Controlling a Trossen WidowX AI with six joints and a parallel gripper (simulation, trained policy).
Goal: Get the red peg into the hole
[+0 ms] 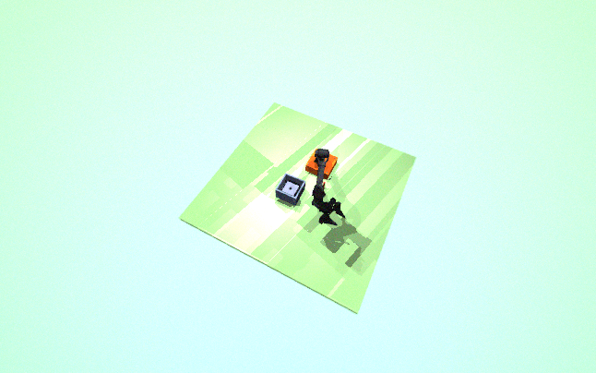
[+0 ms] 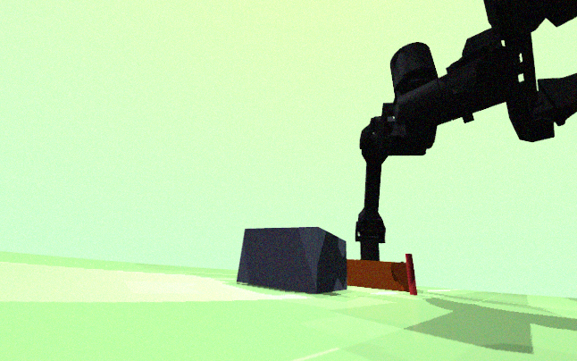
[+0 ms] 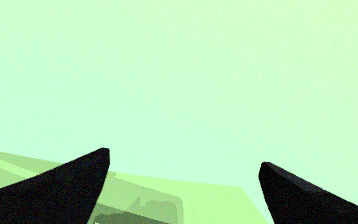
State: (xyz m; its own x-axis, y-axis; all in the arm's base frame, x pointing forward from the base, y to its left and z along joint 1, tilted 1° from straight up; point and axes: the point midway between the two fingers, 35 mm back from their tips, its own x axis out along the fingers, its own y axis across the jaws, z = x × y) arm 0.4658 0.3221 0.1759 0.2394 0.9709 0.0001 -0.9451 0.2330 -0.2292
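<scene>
Now: gripper tip 31 cm past the red peg, 24 cm to the left of it and 20 cm above it. From my gripper tip the other things lie so: pale plate (16 cm behind, 43 cm to the right, 19 cm below); then dark box (16 cm behind, 43 cm to the right, 21 cm below).
</scene>
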